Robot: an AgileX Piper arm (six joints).
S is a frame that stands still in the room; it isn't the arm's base.
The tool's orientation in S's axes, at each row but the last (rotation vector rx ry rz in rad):
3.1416, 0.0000, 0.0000
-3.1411, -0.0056, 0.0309
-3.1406, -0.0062, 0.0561
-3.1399, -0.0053, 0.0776
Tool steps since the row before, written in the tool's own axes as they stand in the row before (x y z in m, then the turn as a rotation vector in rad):
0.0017, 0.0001, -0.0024, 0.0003, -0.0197, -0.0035
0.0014, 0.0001, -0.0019, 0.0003, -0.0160, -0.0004
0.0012, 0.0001, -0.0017, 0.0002, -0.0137, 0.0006
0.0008, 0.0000, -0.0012, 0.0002, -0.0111, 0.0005
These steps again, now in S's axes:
0.0017, -0.0001, 0.0024, 0.0003, 0.0197, 0.0035
0.0014, -0.0001, 0.0019, 0.0003, 0.0160, 0.0004
0.0013, -0.0001, 0.0017, 0.0001, 0.0137, -0.0006
0.0009, 0.0000, 0.0012, 0.0001, 0.0111, -0.0005

